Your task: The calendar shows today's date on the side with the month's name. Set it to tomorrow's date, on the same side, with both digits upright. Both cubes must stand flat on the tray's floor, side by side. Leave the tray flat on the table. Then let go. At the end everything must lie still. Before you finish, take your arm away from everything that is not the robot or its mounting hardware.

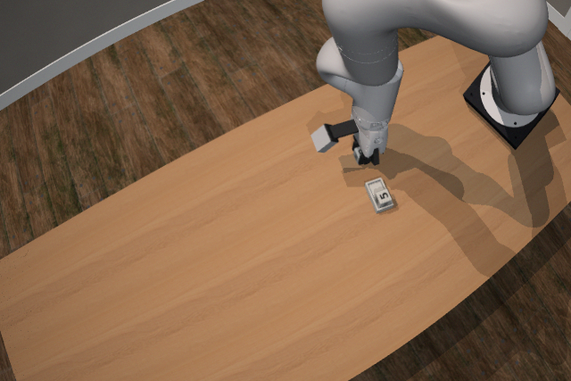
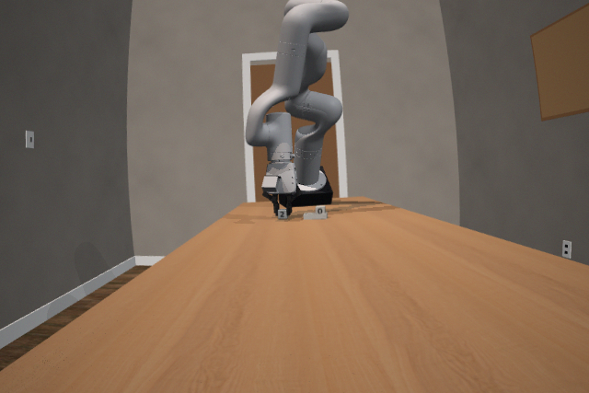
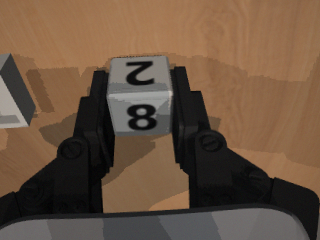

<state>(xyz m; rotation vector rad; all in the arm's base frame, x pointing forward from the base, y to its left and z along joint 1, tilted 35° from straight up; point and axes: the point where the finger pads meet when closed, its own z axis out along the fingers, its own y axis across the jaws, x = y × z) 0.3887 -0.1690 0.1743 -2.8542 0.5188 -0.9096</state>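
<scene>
Right now my hand is 2 cm above the white digit cube. Also, from my hand: calendar tray (4 cm ahead, 10 cm to the left, 2 cm below).
</scene>
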